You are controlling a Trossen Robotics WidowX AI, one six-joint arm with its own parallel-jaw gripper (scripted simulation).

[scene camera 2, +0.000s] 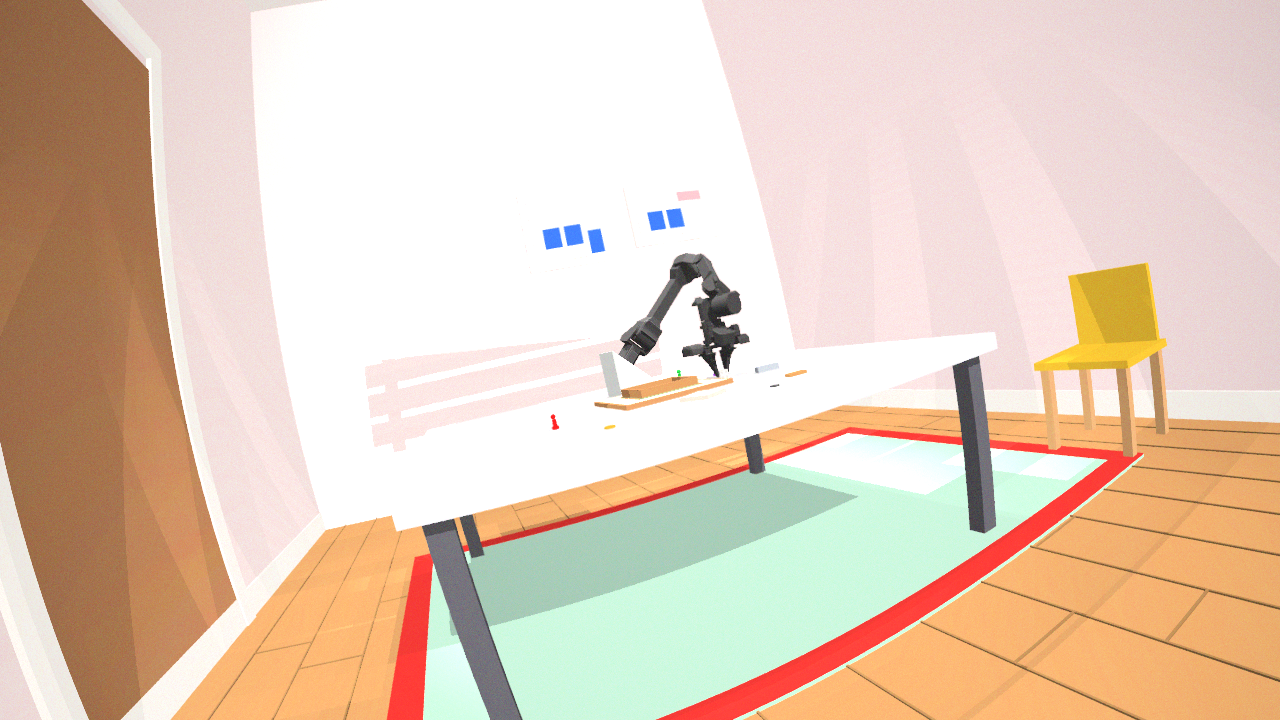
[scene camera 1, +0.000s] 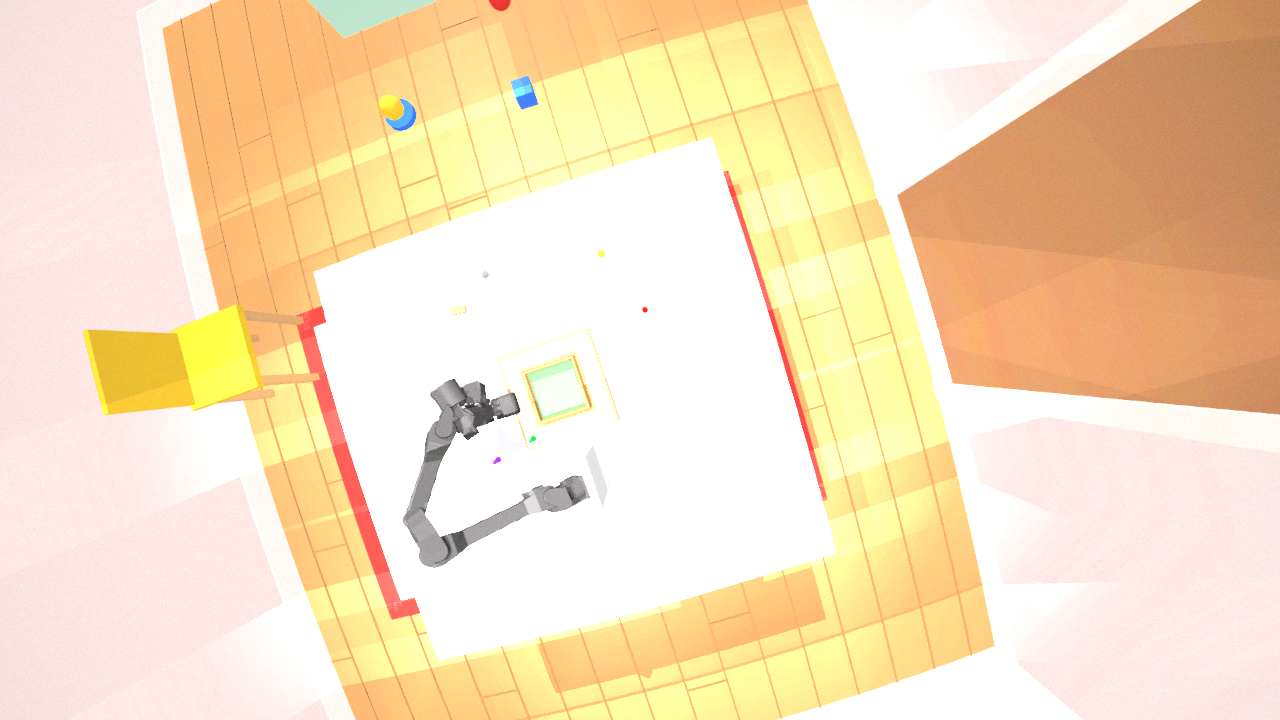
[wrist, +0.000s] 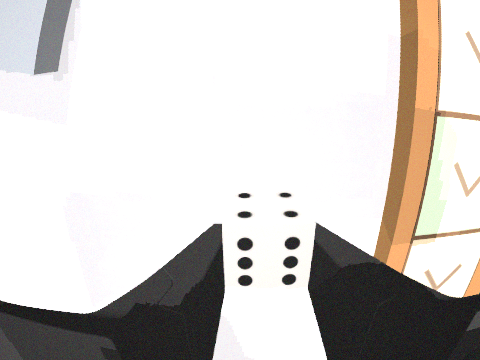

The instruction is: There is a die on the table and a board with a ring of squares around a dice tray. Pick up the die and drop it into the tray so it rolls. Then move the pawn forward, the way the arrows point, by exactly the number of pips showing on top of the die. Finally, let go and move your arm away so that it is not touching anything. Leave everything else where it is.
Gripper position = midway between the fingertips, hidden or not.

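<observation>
Gripper (scene camera 2: 722, 375) visible, also at (scene camera 1: 497, 408) and (wrist: 264, 235). A white die (wrist: 268, 233) is visible too; scene camera 1 does not show the die, hidden there by the gripper.
</observation>
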